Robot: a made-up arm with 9 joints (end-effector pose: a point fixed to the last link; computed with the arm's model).
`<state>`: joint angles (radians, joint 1 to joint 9).
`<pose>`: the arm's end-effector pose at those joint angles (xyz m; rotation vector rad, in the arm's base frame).
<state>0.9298 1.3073 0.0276 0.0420 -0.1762 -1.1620 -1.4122 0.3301 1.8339</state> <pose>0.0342 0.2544 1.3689 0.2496 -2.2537 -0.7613</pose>
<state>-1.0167 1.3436 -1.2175 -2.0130 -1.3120 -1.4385 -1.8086 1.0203 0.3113</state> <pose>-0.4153 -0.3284 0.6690 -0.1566 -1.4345 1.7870</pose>
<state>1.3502 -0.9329 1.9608 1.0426 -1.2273 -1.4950 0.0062 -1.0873 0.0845</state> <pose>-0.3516 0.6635 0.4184 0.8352 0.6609 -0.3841</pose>
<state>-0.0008 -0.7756 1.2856 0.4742 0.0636 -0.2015 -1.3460 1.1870 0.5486</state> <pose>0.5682 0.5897 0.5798 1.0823 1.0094 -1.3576</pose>
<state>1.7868 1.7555 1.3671 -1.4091 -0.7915 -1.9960 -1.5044 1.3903 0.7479</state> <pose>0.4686 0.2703 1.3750 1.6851 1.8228 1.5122</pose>
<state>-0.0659 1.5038 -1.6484 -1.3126 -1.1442 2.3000 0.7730 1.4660 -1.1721</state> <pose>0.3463 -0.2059 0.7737 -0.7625 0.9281 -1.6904</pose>
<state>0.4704 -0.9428 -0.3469 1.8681 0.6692 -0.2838 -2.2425 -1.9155 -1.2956</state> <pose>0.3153 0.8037 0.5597 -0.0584 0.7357 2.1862</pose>
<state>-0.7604 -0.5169 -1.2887 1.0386 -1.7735 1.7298 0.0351 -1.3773 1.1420</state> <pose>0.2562 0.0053 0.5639 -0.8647 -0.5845 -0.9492</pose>
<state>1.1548 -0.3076 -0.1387 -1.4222 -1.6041 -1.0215 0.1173 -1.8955 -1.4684</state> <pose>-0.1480 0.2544 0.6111 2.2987 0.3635 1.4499</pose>
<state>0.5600 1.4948 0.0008 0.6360 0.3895 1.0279 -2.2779 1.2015 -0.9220</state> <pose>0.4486 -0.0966 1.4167 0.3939 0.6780 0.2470</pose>
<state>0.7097 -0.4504 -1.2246 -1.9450 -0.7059 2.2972 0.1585 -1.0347 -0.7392</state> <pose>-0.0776 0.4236 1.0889 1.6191 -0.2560 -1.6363</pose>
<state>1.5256 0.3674 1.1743 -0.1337 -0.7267 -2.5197 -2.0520 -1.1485 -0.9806</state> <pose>-0.7316 1.0022 1.1756 -1.3718 -0.8077 -1.3699</pose>
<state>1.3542 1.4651 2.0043 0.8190 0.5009 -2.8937 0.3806 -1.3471 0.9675</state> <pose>0.0793 0.6630 0.9541 0.9696 -0.6994 0.9337</pose>
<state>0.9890 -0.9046 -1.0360 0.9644 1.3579 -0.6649 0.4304 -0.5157 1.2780</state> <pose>-0.2871 0.6474 0.4664 1.0886 -0.5903 -1.4872</pose>
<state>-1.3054 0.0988 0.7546 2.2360 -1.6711 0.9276 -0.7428 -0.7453 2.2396</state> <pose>0.4965 0.3494 0.9544 -2.7721 -0.4314 0.2524</pose>
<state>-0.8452 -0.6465 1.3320 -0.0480 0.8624 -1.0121 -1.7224 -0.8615 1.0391</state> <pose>0.6544 -0.0448 0.5148 -2.2721 0.9331 -1.8173</pose>
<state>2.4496 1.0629 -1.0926 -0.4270 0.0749 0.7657 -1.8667 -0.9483 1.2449</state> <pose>-0.2627 0.6143 1.0517 -0.1112 -0.3607 0.5067</pose>
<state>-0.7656 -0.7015 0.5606 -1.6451 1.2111 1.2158 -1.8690 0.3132 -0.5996</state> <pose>0.3209 -0.2128 0.6664 1.5432 0.0231 -0.2529</pose>
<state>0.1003 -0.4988 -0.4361 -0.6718 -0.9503 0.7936 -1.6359 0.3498 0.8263</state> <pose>0.1327 0.2921 1.0166 1.9657 0.6055 1.5780</pose>
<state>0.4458 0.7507 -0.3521 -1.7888 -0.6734 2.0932 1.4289 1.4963 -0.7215</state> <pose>0.1940 -0.0282 0.8711 -0.7820 1.1417 -1.2486</pose>
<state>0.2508 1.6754 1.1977 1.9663 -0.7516 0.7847 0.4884 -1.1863 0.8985</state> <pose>0.0102 0.2197 1.3943 -2.3773 0.7374 0.5955</pose>
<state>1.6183 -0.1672 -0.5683 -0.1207 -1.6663 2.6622 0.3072 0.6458 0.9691</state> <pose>-0.3992 0.1609 0.7251 -0.3300 -1.0321 -0.2057</pose>
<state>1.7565 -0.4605 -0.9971 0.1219 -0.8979 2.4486 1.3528 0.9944 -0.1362</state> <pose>-0.4337 0.0509 0.9040 0.5810 -1.8131 -0.1988</pose>
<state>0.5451 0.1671 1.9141 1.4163 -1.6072 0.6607 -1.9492 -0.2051 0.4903</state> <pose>0.0511 1.1999 1.1718 0.1526 0.8690 0.9989</pose>
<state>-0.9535 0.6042 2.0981 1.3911 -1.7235 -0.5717 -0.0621 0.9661 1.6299</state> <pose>0.7199 0.0855 1.0656 -0.7352 -0.2786 1.4528</pose>
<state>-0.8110 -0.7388 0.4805 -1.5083 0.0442 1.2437 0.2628 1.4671 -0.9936</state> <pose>0.4900 0.2713 0.8290 1.6998 0.3618 1.2499</pose>
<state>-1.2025 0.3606 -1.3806 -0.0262 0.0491 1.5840 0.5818 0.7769 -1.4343</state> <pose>0.2794 -0.0172 1.0851 1.3719 0.6363 1.1582</pose>
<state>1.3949 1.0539 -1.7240 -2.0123 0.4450 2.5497 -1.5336 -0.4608 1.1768</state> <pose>0.1363 0.8675 0.7941 -1.0490 -2.0366 0.4977</pose>
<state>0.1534 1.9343 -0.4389 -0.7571 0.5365 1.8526 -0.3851 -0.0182 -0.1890</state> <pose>0.1161 0.1071 0.5940 -1.7614 -0.0890 -0.5054</pose>
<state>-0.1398 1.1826 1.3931 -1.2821 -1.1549 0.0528 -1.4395 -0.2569 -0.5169</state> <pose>-0.1642 0.5166 1.2190 0.2034 -1.9959 -0.8834</pose>
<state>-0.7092 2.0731 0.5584 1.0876 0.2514 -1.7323 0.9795 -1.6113 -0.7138</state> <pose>0.0864 -0.3901 0.8426 2.4799 1.6295 0.6912</pose>
